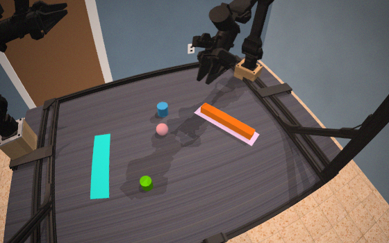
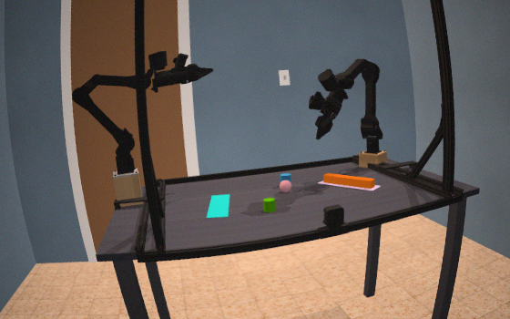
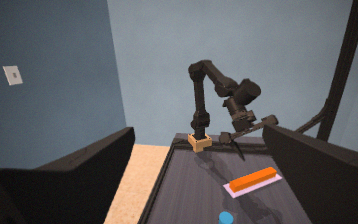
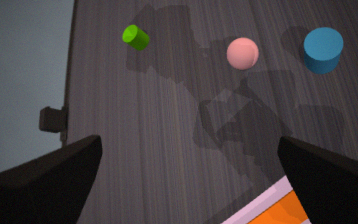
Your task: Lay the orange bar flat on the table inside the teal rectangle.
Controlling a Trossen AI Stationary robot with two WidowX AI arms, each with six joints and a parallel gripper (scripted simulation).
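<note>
Now: the orange bar 50 mm behind my right hand, 70 mm to the right of it and 200 mm below it. Round my right hand: blue cylinder 100 mm ahead, 120 mm to the left, 190 mm below; then lavender rectangle 50 mm behind, 70 mm to the right, 210 mm below; then pink ball 10 mm ahead, 150 mm to the left, 190 mm below.
My left gripper is now 230 mm past the orange bar, 450 mm to the left of it and 420 mm above it. From my left hand the other things lie so: teal rectangle 210 mm behind, 10 mm to the left, 430 mm below; blue cylinder 90 mm behind, 260 mm to the right, 420 mm below; pink ball 170 mm behind, 230 mm to the right, 410 mm below.
</note>
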